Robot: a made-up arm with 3 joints. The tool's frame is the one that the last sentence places.
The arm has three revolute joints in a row. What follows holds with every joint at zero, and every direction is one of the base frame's.
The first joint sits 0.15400 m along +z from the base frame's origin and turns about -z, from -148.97 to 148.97 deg.
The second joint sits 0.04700 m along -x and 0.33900 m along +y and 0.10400 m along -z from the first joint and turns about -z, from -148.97 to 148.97 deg.
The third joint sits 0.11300 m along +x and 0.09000 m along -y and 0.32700 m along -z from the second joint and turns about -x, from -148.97 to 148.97 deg.
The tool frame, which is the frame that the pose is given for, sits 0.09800 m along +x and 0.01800 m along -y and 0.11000 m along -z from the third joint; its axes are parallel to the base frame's.
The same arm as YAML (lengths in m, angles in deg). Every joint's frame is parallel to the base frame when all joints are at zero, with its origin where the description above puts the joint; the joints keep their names.
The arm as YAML. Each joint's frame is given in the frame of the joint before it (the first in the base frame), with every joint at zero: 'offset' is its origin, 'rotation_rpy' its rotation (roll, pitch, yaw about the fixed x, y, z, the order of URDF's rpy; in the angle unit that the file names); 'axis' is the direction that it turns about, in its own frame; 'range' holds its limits. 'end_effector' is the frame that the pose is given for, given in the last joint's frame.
length_unit: m
angle_unit: deg
chain:
  - id: joint 1
    offset: [0.0, 0.0, 0.154]
    rotation_rpy: [0.0, 0.0, 0.0]
    axis: [0.0, 0.0, -1.0]
    range: [-148.97, 148.97]
  - id: joint 2
    offset: [-0.047, 0.339, -0.104]
    rotation_rpy: [0.0, 0.0, 0.0]
    axis: [0.0, 0.0, -1.0]
    range: [-148.97, 148.97]
  - id: joint 3
    offset: [0.113, -0.09, -0.327]
    rotation_rpy: [0.0, 0.0, 0.0]
    axis: [-1.0, 0.0, 0.0]
    range: [-148.97, 148.97]
end_effector:
  offset: [0.098, -0.018, -0.11]
  rotation_rpy: [0.0, 0.0, 0.0]

